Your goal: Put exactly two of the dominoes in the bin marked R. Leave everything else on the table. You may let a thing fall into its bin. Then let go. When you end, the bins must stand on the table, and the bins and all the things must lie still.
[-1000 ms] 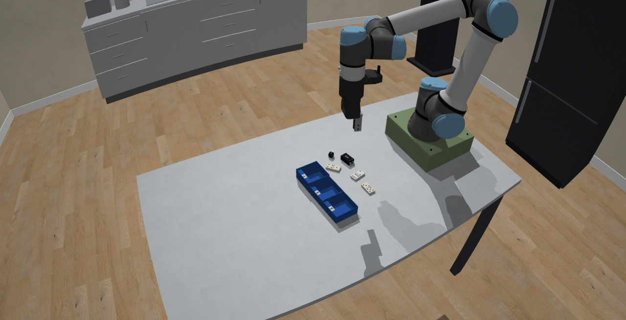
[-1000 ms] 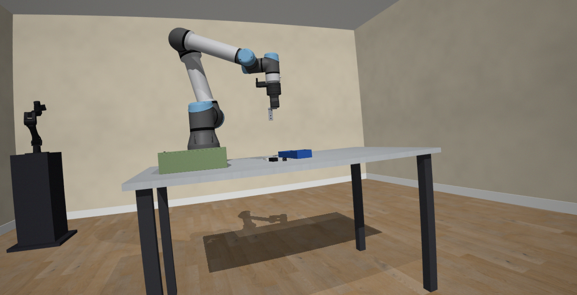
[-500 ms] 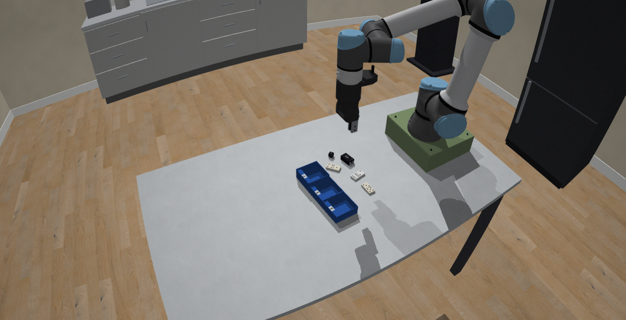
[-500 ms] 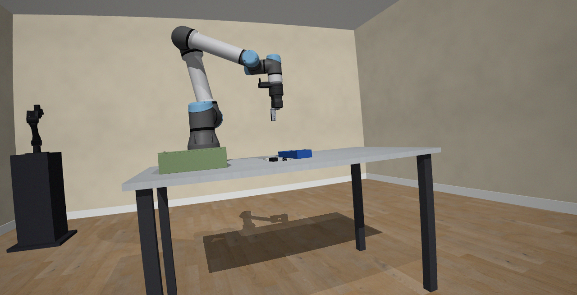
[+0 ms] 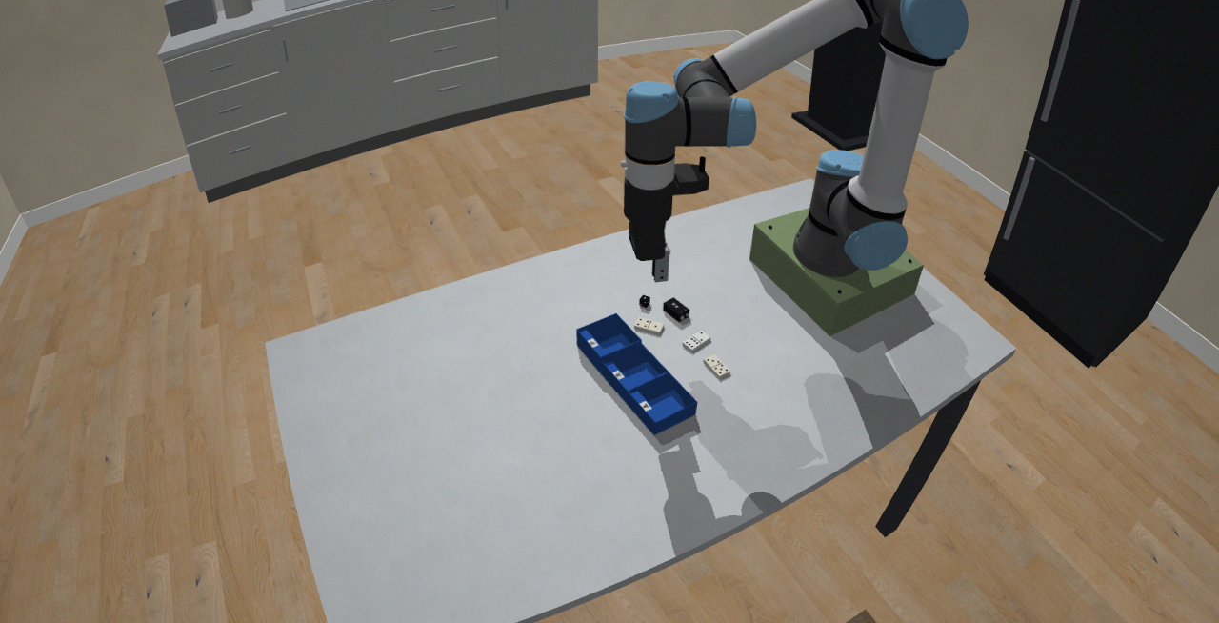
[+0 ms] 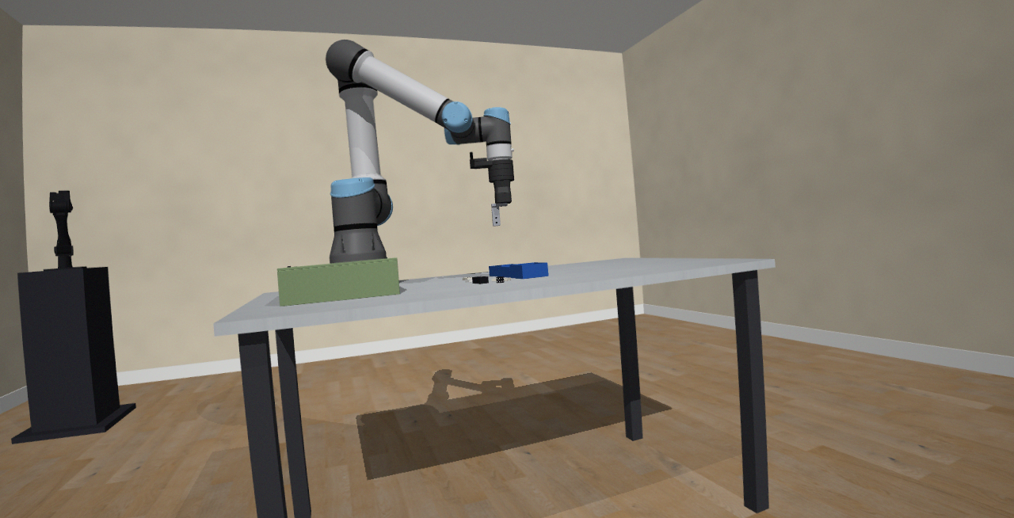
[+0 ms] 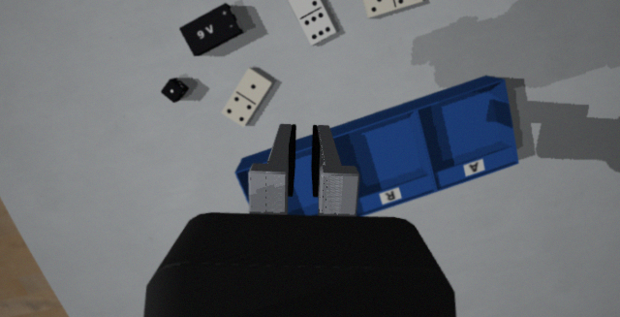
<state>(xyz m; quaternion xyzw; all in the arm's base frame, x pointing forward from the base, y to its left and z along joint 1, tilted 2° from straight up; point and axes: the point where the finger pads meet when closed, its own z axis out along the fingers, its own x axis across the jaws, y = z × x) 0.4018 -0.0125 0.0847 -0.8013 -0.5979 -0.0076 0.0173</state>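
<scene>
Now: hand 16 cm above the blue three-compartment bin, 7 cm short of it and 6 cm to the right of it. Also, from my hand: black block (17 cm below, 8 cm behind, 5 cm to the right); then small black die (17 cm below, 11 cm to the right, 4 cm behind).
</scene>
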